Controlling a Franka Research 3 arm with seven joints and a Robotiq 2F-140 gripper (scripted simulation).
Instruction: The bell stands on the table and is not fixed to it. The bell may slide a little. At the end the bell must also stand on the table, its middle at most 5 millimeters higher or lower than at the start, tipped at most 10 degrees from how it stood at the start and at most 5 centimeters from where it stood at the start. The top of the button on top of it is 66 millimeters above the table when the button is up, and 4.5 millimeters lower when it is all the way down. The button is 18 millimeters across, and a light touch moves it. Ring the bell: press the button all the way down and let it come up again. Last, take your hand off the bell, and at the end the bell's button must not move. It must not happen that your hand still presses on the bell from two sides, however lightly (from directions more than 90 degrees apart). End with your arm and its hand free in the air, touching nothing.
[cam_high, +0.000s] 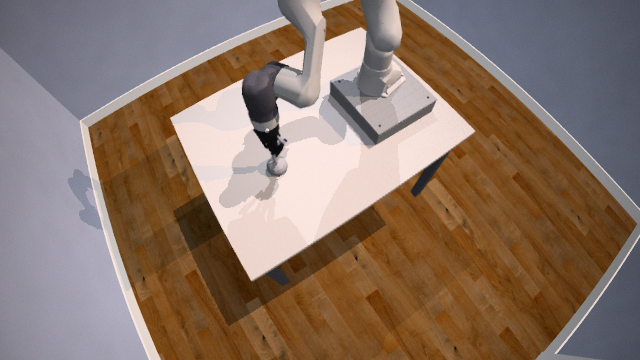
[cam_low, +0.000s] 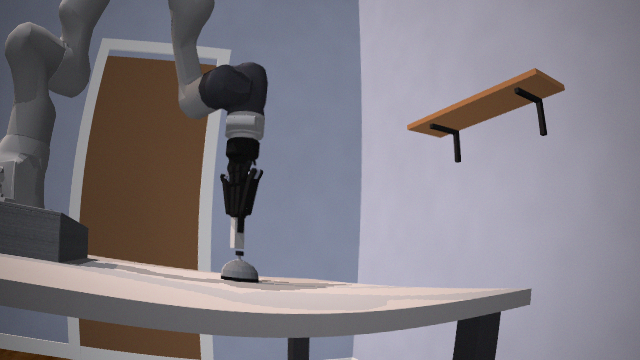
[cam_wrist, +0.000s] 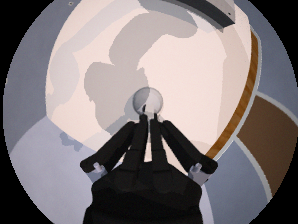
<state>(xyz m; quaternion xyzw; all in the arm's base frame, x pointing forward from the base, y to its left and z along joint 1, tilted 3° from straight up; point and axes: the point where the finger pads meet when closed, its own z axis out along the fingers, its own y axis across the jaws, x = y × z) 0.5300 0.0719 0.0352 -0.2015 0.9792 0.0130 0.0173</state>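
Now: hand 50 mm above the dark button and 10 mm to the left of it. Also, from my hand: bell 60 mm below, 10 mm to the right.
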